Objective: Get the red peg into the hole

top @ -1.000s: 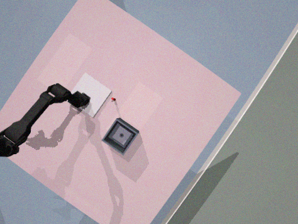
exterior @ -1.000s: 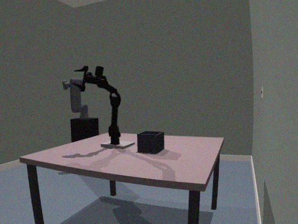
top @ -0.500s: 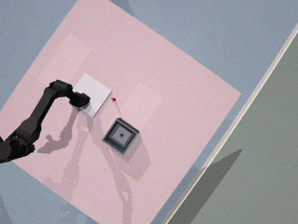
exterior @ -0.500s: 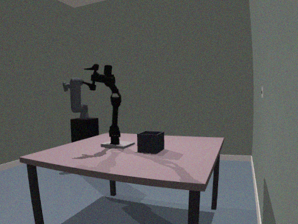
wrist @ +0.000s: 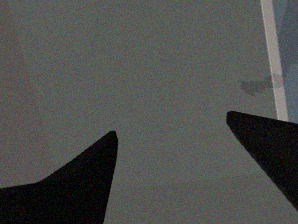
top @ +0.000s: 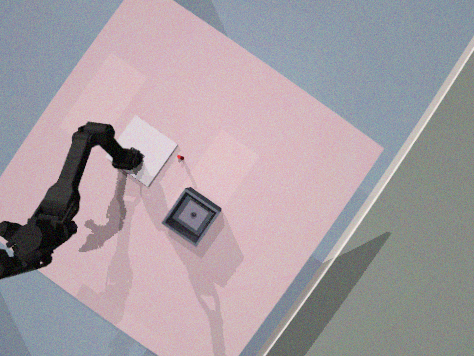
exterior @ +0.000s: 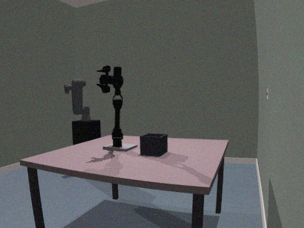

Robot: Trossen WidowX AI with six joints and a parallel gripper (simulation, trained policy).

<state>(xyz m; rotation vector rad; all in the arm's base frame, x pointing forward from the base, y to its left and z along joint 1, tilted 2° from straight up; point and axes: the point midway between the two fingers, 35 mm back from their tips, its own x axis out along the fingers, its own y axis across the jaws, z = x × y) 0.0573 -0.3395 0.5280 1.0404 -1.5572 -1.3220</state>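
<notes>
My gripper tip is now 100 mm short of the red peg, 470 mm to the right of it and 520 mm above it.
</notes>
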